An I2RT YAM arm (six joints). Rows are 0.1 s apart.
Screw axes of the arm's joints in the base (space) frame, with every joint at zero. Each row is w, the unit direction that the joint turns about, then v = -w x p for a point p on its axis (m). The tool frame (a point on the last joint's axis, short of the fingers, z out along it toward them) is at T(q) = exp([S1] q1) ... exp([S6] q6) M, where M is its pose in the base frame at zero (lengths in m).
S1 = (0, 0, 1, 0, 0, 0)
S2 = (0, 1, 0, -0.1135, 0, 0.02)
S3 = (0, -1, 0, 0.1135, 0, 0.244)
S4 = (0, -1, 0, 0.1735, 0, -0.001)
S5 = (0, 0, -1, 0, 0.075, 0)
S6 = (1, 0, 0, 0, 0.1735, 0)
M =
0 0 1 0.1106
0 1 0 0
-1 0 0 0.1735
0 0 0 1
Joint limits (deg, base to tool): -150..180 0..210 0..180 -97..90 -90..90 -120..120
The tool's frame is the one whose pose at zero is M.
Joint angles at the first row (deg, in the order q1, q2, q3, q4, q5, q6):
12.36 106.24 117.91 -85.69 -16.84 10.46
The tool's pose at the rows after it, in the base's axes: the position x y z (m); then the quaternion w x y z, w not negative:
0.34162 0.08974 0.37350 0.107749 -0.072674 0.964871 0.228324
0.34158 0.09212 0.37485 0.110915 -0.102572 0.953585 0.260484
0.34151 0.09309 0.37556 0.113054 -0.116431 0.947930 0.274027
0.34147 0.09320 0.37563 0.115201 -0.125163 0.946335 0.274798
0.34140 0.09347 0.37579 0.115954 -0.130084 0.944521 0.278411
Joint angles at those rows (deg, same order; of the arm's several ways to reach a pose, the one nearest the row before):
12.36 106.23 117.90 -84.57 -24.10 7.42
12.36 106.23 117.91 -84.12 -28.27 4.54
12.36 106.24 117.93 -83.94 -30.06 3.16
12.36 106.24 117.93 -83.94 -30.28 2.13
12.36 106.24 117.93 -83.92 -30.79 1.61

